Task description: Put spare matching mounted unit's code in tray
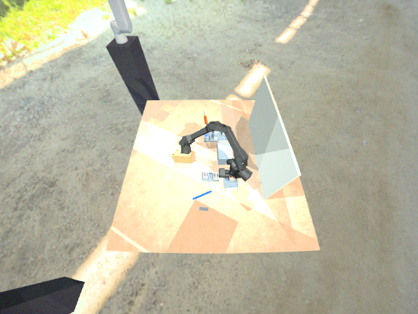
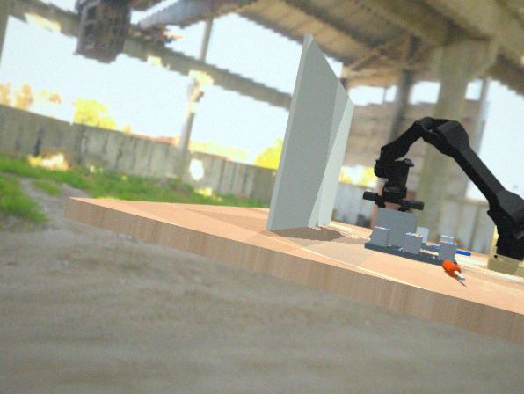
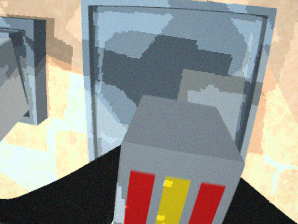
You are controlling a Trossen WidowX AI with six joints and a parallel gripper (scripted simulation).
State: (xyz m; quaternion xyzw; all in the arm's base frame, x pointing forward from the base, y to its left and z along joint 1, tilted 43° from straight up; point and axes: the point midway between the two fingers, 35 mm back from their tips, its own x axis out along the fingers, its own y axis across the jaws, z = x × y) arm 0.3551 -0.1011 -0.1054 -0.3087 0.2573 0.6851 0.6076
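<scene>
Now: the grey spare block 2 cm above my gripper tip. Also, from my gripper tip: grey mounted unit (7 cm behind, 20 cm to the left, 1 cm above); blue marker pen (19 cm behind, 14 cm to the right, 4 cm below); light-blue tray (4 cm below).
</scene>
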